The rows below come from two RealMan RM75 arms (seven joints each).
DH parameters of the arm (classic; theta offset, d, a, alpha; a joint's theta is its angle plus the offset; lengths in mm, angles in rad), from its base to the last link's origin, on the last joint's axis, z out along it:
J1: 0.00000 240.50 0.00 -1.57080
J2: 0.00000 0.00 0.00 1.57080
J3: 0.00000 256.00 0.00 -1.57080
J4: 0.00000 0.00 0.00 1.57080
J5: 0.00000 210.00 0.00 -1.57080
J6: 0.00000 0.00 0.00 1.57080
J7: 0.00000 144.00 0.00 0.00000
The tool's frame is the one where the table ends.
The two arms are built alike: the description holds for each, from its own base.
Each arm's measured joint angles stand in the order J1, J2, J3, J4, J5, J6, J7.
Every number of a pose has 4 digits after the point. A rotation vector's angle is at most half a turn.
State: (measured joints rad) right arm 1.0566 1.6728 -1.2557 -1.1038 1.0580 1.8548 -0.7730; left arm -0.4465 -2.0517 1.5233 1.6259 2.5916 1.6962 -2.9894
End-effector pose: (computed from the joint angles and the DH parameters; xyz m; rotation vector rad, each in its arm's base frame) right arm 0.0558 0.4084 0.1239 -2.9568 0.4812 -0.3621; left arm -0.1792 0.3094 0.0129 -2.3645 -1.2897 0.4990
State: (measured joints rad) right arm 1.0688 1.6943 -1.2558 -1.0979 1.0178 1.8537 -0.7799; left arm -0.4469 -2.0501 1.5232 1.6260 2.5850 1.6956 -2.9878
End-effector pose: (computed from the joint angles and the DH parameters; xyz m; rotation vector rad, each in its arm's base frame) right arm 0.0552 0.4097 0.1168 -2.9511 0.4716 -0.3953; left arm -0.1786 0.3094 0.0129 -2.3703 -1.2886 0.4951
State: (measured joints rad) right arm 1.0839 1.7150 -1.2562 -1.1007 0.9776 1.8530 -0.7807; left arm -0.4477 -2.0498 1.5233 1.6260 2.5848 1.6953 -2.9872
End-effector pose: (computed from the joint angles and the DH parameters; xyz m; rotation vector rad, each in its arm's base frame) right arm 0.0520 0.4106 0.1105 -2.9407 0.4538 -0.4275; left arm -0.1784 0.3096 0.0130 -2.3711 -1.2866 0.4949
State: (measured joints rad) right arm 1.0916 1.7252 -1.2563 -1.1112 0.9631 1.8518 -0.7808; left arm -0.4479 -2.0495 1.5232 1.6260 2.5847 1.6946 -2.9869
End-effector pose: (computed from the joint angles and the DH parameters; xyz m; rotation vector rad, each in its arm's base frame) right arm 0.0479 0.4106 0.1078 -2.9367 0.4308 -0.4346; left arm -0.1784 0.3098 0.0131 -2.3711 -1.2856 0.4941
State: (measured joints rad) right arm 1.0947 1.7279 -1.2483 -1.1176 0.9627 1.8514 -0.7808; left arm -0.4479 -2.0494 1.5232 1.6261 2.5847 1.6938 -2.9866
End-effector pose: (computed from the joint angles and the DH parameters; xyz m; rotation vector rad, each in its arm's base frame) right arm 0.0450 0.4107 0.1083 -2.9363 0.4204 -0.4206; left arm -0.1783 0.3099 0.0131 -2.3711 -1.2847 0.4933
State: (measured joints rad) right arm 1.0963 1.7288 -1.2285 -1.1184 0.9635 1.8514 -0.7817; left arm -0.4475 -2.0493 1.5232 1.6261 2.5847 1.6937 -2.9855
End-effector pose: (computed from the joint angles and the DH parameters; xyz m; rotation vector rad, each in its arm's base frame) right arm 0.0431 0.4116 0.1109 -2.9348 0.4230 -0.3914; left arm -0.1784 0.3099 0.0132 -2.3716 -1.2839 0.4937
